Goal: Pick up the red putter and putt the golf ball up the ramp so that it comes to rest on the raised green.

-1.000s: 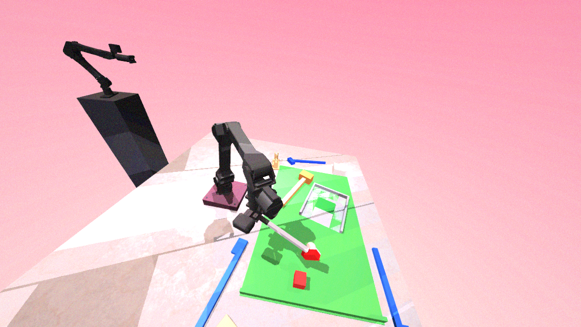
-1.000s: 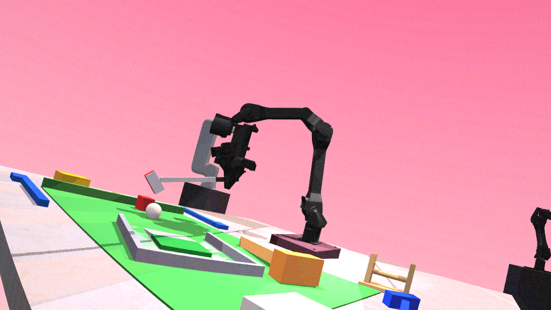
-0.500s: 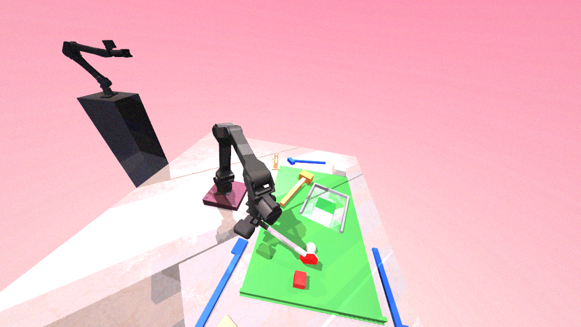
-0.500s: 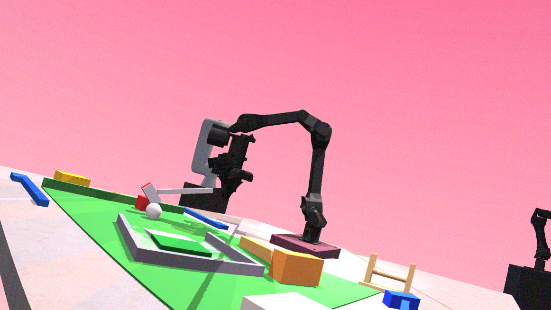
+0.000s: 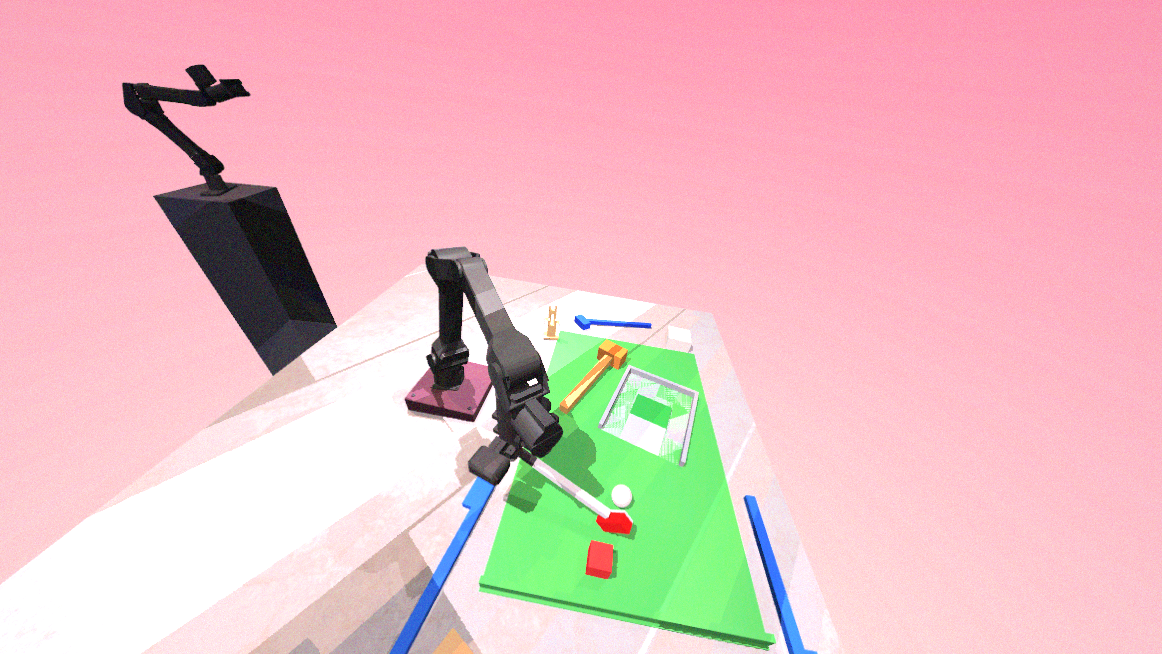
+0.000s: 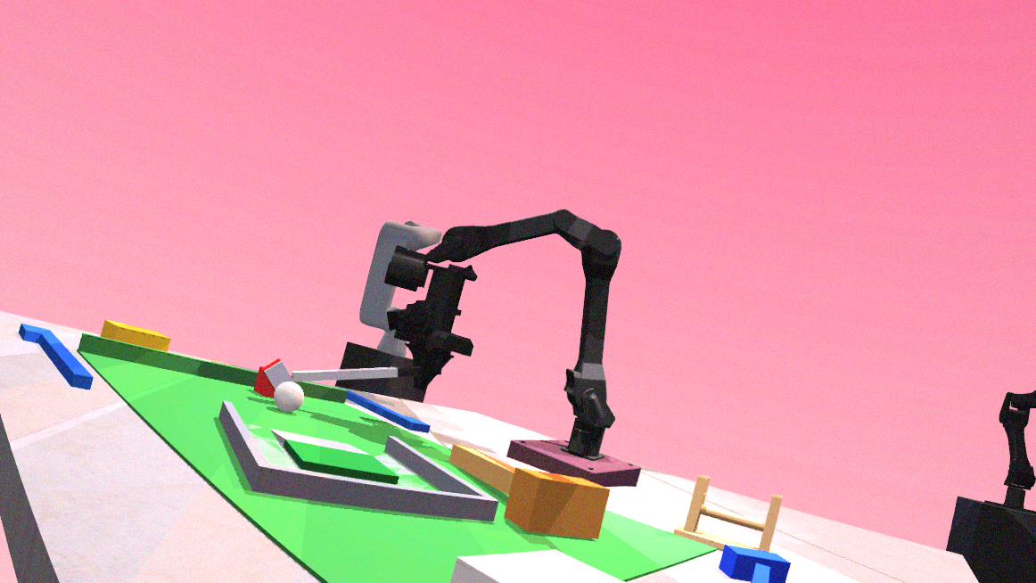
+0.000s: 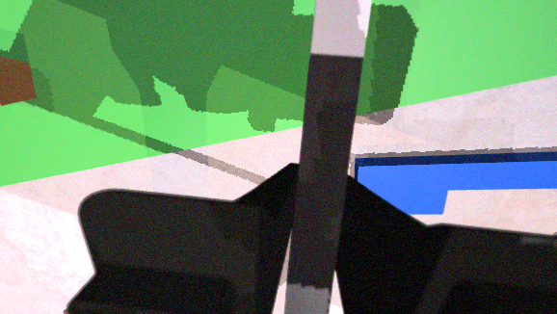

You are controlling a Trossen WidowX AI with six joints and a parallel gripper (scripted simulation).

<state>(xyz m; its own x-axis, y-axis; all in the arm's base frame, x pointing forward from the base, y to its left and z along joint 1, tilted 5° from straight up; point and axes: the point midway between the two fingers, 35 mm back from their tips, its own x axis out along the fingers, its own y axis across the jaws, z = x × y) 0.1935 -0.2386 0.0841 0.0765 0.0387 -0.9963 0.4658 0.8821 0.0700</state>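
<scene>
Right now my gripper tip is 110 mm short of the red putter, 50 mm to the left of it and 10 mm above it. From my gripper tip the other things lie so: red block 170 mm ahead, 160 mm to the right, 50 mm below; then wooden ladder 70 mm ahead, 530 mm to the left, 40 mm below; then white golf ball 220 mm ahead, 50 mm to the right, 50 mm below.
</scene>
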